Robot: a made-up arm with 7 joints. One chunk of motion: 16 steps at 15 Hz.
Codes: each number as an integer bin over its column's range. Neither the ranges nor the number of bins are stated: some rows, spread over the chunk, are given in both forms.
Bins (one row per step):
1: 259 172 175 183 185 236 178
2: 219 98 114 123 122 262 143
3: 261 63 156 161 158 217 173
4: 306 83 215 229 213 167 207
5: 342 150 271 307 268 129 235
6: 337 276 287 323 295 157 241
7: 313 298 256 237 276 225 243
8: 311 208 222 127 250 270 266
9: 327 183 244 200 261 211 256
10: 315 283 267 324 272 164 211
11: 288 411 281 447 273 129 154
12: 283 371 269 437 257 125 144
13: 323 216 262 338 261 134 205
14: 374 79 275 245 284 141 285
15: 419 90 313 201 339 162 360
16: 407 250 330 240 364 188 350
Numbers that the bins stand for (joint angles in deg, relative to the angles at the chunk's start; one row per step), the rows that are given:
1: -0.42 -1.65 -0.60 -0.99 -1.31 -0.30 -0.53
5: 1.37 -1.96 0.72 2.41 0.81 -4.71 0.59
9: 1.04 -1.50 0.35 -0.52 0.63 -1.33 1.00
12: 0.09 1.10 0.69 5.98 0.53 -4.87 -1.19
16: 2.77 -0.58 1.53 0.57 3.26 -2.28 2.85
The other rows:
2: -1.29 -2.68 -1.44 -2.64 -2.92 0.77 -1.21
3: -0.38 -3.16 -0.86 -1.59 -2.00 -1.08 -0.62
4: 0.59 -2.88 -0.05 0.27 -0.59 -3.14 0.04
6: 1.26 -0.22 0.94 2.85 1.50 -3.55 0.71
7: 0.74 0.09 0.51 0.49 1.01 -0.75 0.75
8: 0.70 -1.16 0.04 -2.53 0.35 1.10 1.20
10: 0.79 -0.12 0.66 2.88 0.91 -3.26 0.12
11: 0.20 1.65 0.86 6.25 0.94 -4.71 -1.00
13: 0.96 -1.05 0.59 3.26 0.63 -4.50 0.00
14: 2.06 -2.94 0.77 0.71 1.22 -4.21 1.57
15: 3.03 -2.79 1.30 -0.50 2.62 -3.35 3.05

